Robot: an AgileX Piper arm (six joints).
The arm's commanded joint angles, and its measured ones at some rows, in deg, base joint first. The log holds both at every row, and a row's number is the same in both.
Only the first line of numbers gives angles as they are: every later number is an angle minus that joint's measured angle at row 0.
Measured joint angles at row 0:
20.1, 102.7, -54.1, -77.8, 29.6, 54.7
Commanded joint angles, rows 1 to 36:
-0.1, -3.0, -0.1, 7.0, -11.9, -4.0
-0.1, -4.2, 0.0, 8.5, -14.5, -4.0
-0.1, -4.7, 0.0, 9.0, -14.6, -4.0
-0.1, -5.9, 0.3, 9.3, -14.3, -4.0
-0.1, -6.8, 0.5, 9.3, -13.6, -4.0
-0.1, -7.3, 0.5, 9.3, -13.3, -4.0
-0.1, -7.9, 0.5, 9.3, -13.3, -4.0
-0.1, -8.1, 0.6, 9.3, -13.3, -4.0
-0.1, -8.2, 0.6, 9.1, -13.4, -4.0
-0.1, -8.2, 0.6, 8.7, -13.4, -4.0
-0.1, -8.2, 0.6, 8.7, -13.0, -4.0
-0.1, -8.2, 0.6, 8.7, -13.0, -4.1
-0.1, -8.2, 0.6, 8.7, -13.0, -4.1
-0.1, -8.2, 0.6, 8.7, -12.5, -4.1
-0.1, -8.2, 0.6, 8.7, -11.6, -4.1
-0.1, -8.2, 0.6, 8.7, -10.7, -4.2
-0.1, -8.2, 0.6, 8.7, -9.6, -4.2
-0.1, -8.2, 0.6, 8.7, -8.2, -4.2
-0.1, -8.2, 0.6, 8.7, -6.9, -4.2
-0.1, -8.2, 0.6, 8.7, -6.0, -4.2
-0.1, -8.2, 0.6, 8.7, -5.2, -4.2
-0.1, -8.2, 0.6, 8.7, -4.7, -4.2
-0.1, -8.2, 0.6, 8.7, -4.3, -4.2
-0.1, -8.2, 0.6, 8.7, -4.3, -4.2
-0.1, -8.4, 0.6, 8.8, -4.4, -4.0
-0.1, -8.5, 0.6, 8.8, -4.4, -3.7
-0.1, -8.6, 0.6, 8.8, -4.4, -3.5
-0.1, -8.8, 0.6, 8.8, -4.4, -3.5
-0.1, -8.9, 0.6, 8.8, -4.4, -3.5
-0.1, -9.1, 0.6, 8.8, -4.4, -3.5
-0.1, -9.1, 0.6, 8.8, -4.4, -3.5
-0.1, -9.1, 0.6, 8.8, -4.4, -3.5
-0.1, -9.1, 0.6, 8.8, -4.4, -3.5
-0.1, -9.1, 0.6, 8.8, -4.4, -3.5
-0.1, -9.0, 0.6, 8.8, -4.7, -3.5
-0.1, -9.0, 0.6, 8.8, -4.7, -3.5
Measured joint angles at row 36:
0.0, -8.5, 0.0, 8.7, -4.8, -3.7
